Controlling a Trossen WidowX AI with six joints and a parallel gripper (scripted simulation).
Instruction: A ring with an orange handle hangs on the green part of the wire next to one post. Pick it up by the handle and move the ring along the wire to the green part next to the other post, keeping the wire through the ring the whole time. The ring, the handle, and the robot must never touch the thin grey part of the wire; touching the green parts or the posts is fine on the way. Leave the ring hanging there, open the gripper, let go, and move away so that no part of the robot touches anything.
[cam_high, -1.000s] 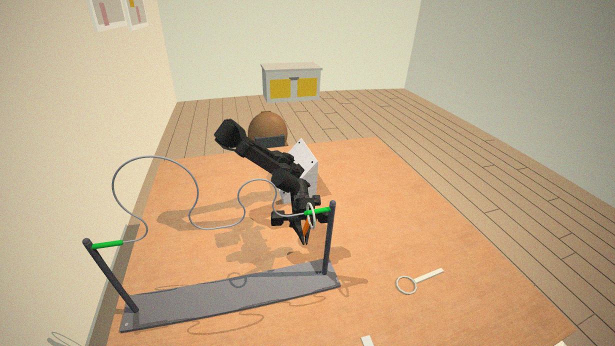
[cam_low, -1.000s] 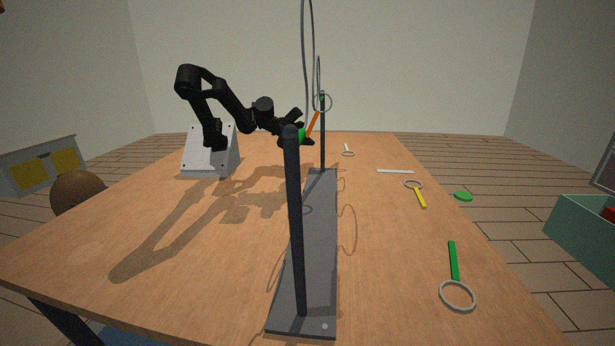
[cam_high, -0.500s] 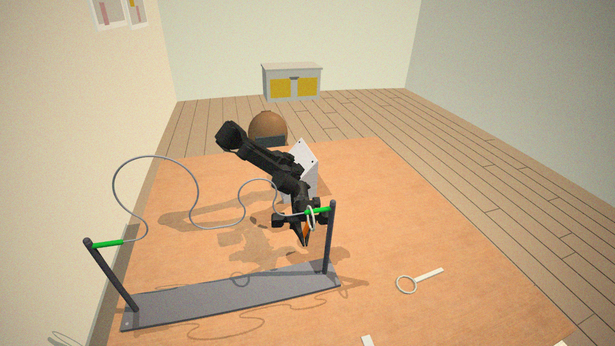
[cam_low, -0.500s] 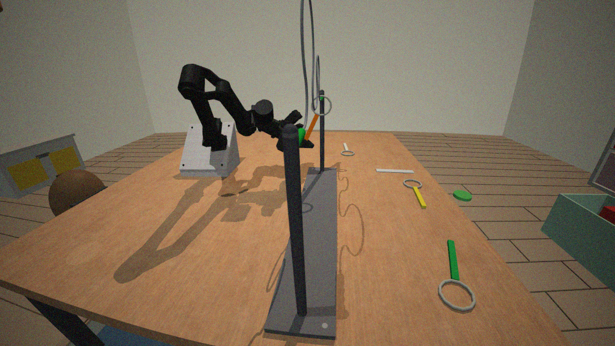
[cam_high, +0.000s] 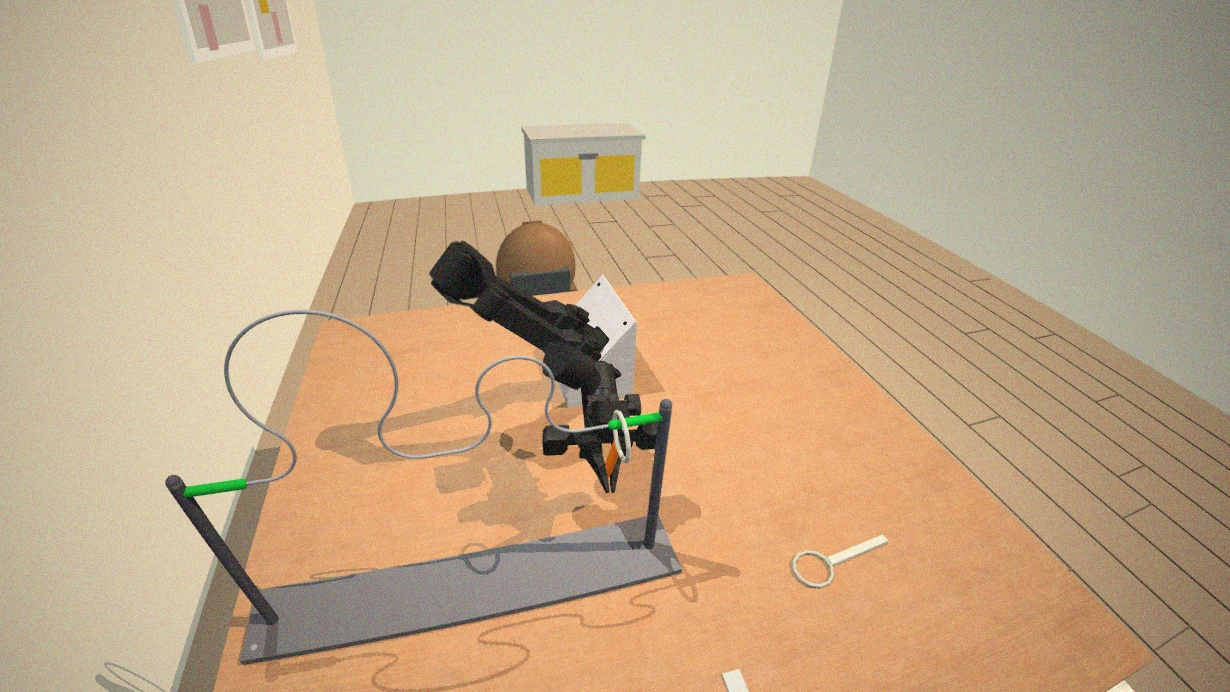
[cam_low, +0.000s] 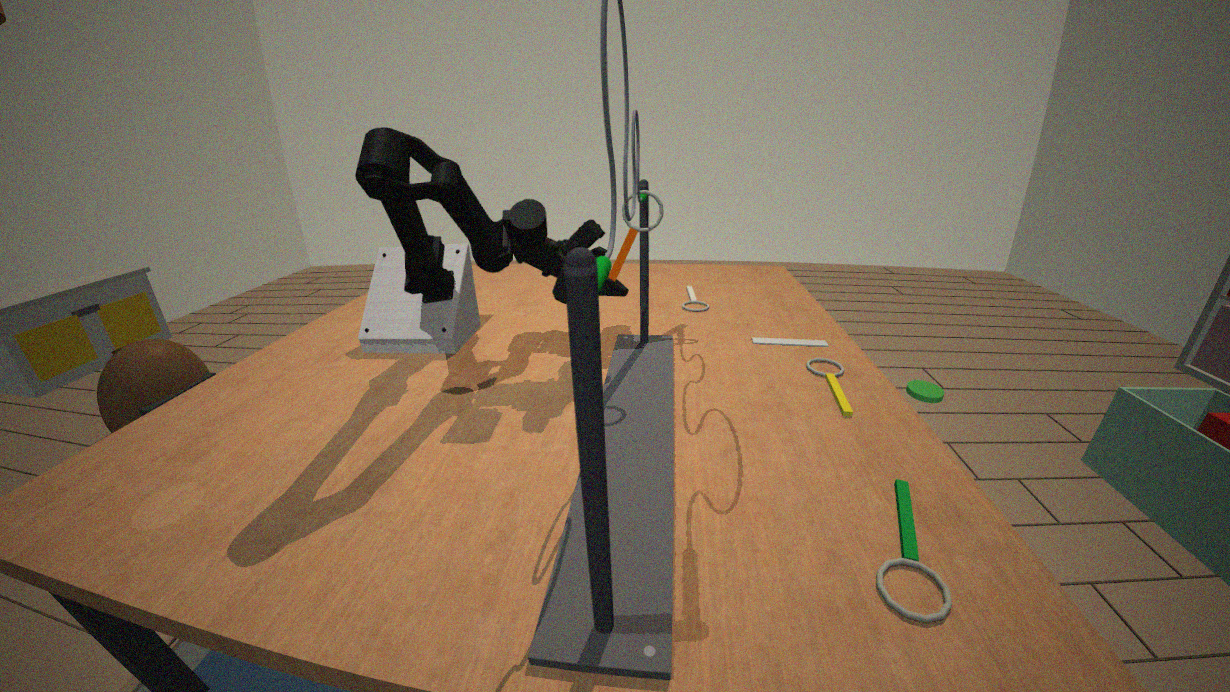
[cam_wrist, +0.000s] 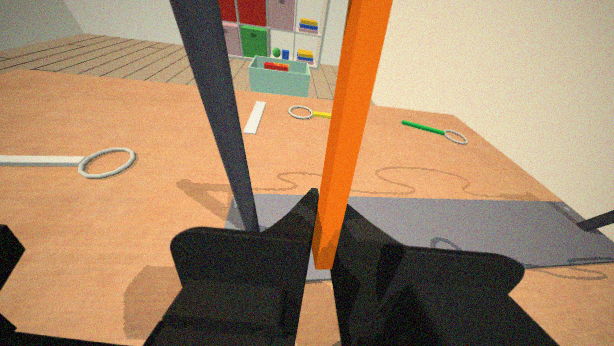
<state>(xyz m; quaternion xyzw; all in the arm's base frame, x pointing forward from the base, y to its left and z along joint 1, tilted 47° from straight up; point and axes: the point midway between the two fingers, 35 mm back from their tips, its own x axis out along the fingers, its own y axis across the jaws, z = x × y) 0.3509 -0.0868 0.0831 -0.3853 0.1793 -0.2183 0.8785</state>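
Right now the orange-handled ring is 10 mm ahead of my gripper tip and 100 mm above it. From my gripper tip the other things lie so: white strip: 330 mm ahead, 60 mm to the left, 130 mm below; white-handled ring: 180 mm ahead, 320 mm to the left, 120 mm below; ring with handle: 340 mm ahead, 100 mm to the right, 120 mm below.
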